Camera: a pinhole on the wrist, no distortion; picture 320 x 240 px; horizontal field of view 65.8 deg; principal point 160.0 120.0 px. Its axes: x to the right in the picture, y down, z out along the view. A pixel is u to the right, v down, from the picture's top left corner.
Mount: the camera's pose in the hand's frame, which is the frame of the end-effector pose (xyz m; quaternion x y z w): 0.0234 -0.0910 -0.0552 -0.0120 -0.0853 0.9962 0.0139
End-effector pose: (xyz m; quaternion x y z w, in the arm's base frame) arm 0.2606 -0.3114 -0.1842 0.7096 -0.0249 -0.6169 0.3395
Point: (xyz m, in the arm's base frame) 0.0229 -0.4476 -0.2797
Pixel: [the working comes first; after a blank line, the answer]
In the camera's frame: -0.0694 -0.1124 0.3136

105.3 31.3
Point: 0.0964 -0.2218 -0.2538
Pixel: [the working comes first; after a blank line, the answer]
In the camera's frame: 0.0376 0.0489 0.1736

213.5 189.6
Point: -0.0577 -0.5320 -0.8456
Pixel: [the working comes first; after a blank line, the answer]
In the camera's frame: -0.5842 0.1074 0.4568

outside the picture
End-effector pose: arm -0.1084 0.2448 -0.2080 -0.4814 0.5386 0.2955 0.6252
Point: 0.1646 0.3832 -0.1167
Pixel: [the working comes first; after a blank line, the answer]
In the camera's frame: 0.0546 0.0785 0.3038

204.4 183.9
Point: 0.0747 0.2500 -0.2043
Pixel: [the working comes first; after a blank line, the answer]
In the camera's frame: -0.0221 0.0470 0.1406

121.2 202.6
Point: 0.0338 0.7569 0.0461
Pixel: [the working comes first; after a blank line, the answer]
In the camera's frame: 0.2981 -0.1661 0.5571

292.3 46.3
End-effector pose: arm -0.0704 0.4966 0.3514 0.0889 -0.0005 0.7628 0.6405
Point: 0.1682 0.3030 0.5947
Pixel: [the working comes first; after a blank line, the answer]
In the camera's frame: 0.2084 0.0249 0.3632

301.9 136.9
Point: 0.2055 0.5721 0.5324
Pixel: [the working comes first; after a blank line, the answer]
In the camera's frame: -0.0406 0.1238 0.2864

124.9 226.9
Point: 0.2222 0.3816 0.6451
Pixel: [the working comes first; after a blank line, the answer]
In the camera's frame: 0.1308 0.0751 0.4187

237.3 164.3
